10 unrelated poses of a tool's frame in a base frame.
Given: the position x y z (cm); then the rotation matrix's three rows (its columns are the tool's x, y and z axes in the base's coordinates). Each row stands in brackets.
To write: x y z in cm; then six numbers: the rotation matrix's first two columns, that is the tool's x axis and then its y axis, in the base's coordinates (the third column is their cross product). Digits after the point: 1 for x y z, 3 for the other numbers.
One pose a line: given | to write
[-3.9 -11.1 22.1], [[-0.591 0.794 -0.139], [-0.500 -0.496 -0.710], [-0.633 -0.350 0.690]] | -3.9 -11.1 22.1 -0.591 -0.500 -0.633 0.794 -0.496 -0.350
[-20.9 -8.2 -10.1], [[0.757 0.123 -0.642], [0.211 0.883 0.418], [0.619 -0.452 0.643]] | -20.9 -8.2 -10.1 0.757 0.211 0.619 0.123 0.883 -0.452
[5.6 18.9 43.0], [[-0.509 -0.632 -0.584], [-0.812 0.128 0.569], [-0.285 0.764 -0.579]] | 5.6 18.9 43.0 -0.509 -0.812 -0.285 -0.632 0.128 0.764
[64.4 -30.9 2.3], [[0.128 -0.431 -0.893], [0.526 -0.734 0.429], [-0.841 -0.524 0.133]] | 64.4 -30.9 2.3 0.128 0.526 -0.841 -0.431 -0.734 -0.524
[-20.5 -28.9 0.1], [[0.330 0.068 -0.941], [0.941 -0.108 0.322], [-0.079 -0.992 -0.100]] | -20.5 -28.9 0.1 0.330 0.941 -0.079 0.068 -0.108 -0.992
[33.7 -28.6 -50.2], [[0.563 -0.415 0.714], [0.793 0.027 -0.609], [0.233 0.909 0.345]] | 33.7 -28.6 -50.2 0.563 0.793 0.233 -0.415 0.027 0.909
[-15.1 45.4 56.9], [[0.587 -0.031 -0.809], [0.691 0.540 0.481], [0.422 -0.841 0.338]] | -15.1 45.4 56.9 0.587 0.691 0.422 -0.031 0.540 -0.841
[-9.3 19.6 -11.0], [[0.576 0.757 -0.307], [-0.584 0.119 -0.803], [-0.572 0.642 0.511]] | -9.3 19.6 -11.0 0.576 -0.584 -0.572 0.757 0.119 0.642
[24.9 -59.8 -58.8], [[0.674 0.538 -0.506], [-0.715 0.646 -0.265], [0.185 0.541 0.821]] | 24.9 -59.8 -58.8 0.674 -0.715 0.185 0.538 0.646 0.541
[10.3 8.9 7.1], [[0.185 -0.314 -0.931], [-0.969 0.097 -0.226], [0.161 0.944 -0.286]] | 10.3 8.9 7.1 0.185 -0.969 0.161 -0.314 0.097 0.944
